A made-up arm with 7 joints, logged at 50 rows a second.
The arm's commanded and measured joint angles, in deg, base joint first. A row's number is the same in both.
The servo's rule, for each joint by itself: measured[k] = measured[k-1] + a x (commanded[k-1-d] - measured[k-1]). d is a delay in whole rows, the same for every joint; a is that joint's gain. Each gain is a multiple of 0.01, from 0.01 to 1. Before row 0 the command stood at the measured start. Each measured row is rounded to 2 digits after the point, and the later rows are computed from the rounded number. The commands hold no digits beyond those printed.
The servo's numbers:
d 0
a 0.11 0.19 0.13 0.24 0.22 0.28 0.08
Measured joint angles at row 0:
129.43, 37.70, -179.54, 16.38, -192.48, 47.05, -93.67
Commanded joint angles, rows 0 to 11:
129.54, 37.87, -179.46, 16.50, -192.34, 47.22, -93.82
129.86, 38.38, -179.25, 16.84, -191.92, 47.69, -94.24
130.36, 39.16, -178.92, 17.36, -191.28, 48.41, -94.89
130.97, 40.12, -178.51, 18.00, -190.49, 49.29, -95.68
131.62, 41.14, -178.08, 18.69, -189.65, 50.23, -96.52
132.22, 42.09, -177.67, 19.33, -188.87, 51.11, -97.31
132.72, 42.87, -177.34, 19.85, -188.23, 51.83, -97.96
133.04, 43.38, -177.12, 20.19, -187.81, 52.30, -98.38
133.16, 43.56, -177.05, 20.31, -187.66, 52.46, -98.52
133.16, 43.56, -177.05, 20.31, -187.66, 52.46, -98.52
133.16, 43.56, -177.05, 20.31, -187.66, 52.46, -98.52
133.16, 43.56, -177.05, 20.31, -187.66, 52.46, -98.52
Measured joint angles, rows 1 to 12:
129.44, 37.73, -179.53, 16.41, -192.45, 47.10, -93.68
129.49, 37.85, -179.49, 16.51, -192.33, 47.27, -93.72
129.59, 38.10, -179.42, 16.71, -192.10, 47.59, -93.81
129.74, 38.48, -179.30, 17.02, -191.75, 48.07, -93.96
129.95, 38.99, -179.14, 17.42, -191.29, 48.67, -94.16
130.20, 39.58, -178.95, 17.88, -190.76, 49.35, -94.41
130.48, 40.21, -178.74, 18.35, -190.20, 50.04, -94.69
130.76, 40.81, -178.53, 18.79, -189.67, 50.67, -94.99
131.02, 41.33, -178.34, 19.15, -189.23, 51.17, -95.27
131.26, 41.75, -178.17, 19.43, -188.88, 51.53, -95.53
131.47, 42.09, -178.02, 19.64, -188.61, 51.79, -95.77
131.66, 42.37, -177.89, 19.80, -188.40, 51.98, -95.99

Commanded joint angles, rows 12 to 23:
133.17, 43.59, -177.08, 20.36, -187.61, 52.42, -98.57
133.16, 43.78, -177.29, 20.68, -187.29, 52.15, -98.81
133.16, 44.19, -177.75, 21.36, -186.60, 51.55, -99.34
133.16, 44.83, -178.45, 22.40, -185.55, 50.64, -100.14
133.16, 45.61, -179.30, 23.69, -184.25, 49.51, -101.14
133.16, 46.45, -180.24, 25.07, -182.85, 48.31, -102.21
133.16, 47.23, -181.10, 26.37, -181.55, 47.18, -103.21
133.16, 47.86, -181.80, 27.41, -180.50, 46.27, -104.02
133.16, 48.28, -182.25, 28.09, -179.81, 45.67, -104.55
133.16, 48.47, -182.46, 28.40, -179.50, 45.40, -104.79
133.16, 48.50, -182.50, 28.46, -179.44, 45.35, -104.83
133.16, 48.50, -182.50, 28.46, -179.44, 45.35, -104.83
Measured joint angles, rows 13 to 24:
131.83, 42.60, -177.78, 19.93, -188.23, 52.10, -96.20
131.98, 42.82, -177.72, 20.11, -188.02, 52.11, -96.41
132.11, 43.08, -177.72, 20.41, -187.71, 51.95, -96.64
132.23, 43.41, -177.81, 20.89, -187.23, 51.58, -96.92
132.33, 43.83, -178.00, 21.56, -186.57, 51.00, -97.26
132.42, 44.33, -178.29, 22.40, -185.75, 50.25, -97.66
132.50, 44.88, -178.66, 23.35, -184.83, 49.39, -98.10
132.57, 45.45, -179.07, 24.32, -183.88, 48.52, -98.57
132.63, 45.99, -179.48, 25.22, -182.98, 47.72, -99.05
132.69, 46.46, -179.87, 25.98, -182.21, 47.07, -99.51
132.74, 46.85, -180.21, 26.58, -181.60, 46.59, -99.94
132.79, 47.16, -180.51, 27.03, -181.12, 46.24, -100.33

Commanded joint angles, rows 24 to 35:
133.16, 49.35, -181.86, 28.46, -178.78, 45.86, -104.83
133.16, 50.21, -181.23, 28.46, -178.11, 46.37, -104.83
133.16, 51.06, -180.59, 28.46, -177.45, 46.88, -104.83
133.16, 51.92, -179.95, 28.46, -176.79, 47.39, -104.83
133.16, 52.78, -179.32, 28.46, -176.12, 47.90, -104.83
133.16, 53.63, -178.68, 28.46, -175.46, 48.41, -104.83
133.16, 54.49, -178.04, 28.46, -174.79, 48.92, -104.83
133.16, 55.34, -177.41, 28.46, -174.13, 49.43, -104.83
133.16, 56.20, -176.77, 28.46, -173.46, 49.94, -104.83
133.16, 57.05, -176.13, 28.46, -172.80, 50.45, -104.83
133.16, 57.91, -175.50, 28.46, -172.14, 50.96, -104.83
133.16, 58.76, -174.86, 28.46, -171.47, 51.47, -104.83
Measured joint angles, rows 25 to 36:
132.83, 47.58, -180.69, 27.37, -180.61, 46.13, -100.69
132.87, 48.08, -180.76, 27.63, -180.06, 46.20, -101.02
132.90, 48.65, -180.74, 27.83, -179.49, 46.39, -101.32
132.93, 49.27, -180.64, 27.98, -178.90, 46.67, -101.60
132.96, 49.94, -180.47, 28.10, -178.29, 47.01, -101.86
132.98, 50.64, -180.24, 28.19, -177.67, 47.40, -102.10
133.00, 51.37, -179.95, 28.25, -177.04, 47.83, -102.32
133.02, 52.12, -179.62, 28.30, -176.40, 48.28, -102.52
133.04, 52.90, -179.25, 28.34, -175.75, 48.74, -102.70
133.05, 53.69, -178.84, 28.37, -175.10, 49.22, -102.87
133.06, 54.49, -178.41, 28.39, -174.45, 49.71, -103.03
133.07, 55.30, -177.95, 28.41, -173.79, 50.20, -103.17

